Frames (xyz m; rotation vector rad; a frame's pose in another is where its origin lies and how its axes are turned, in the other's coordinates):
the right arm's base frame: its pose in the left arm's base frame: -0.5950 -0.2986 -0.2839 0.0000 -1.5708 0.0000
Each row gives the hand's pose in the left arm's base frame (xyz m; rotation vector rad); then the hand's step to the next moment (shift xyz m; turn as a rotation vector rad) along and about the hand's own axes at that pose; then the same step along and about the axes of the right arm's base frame.
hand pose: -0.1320 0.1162 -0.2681 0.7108 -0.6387 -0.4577
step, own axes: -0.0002 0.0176 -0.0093 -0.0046 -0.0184 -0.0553
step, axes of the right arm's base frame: 0.0071 0.0162 -0.0091 -0.0473 0.0153 -0.0308
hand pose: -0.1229 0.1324 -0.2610 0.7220 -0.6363 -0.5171
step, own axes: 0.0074 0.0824 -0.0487 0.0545 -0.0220 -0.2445
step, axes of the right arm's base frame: 0.0349 0.0697 -0.0561 -0.1393 0.0587 -0.2010
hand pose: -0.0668 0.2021 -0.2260 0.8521 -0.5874 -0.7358
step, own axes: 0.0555 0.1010 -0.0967 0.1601 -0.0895 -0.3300
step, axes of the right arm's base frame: 0.0416 0.0460 -0.1370 -0.2231 -0.0143 -0.3043
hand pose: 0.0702 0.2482 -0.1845 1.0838 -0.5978 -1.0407
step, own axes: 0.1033 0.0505 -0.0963 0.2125 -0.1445 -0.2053
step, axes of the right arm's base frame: 0.0006 -0.0478 -0.1422 -0.2296 -0.1193 -0.2031
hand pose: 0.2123 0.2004 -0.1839 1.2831 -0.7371 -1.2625
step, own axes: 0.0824 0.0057 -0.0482 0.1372 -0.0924 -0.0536
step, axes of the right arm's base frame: -0.0238 -0.0655 -0.0655 -0.1308 -0.0991 -0.0573
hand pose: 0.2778 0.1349 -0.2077 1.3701 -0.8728 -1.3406
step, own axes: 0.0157 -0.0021 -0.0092 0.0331 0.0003 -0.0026
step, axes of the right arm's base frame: -0.0072 -0.0130 -0.0108 -0.0089 -0.0313 -0.0069
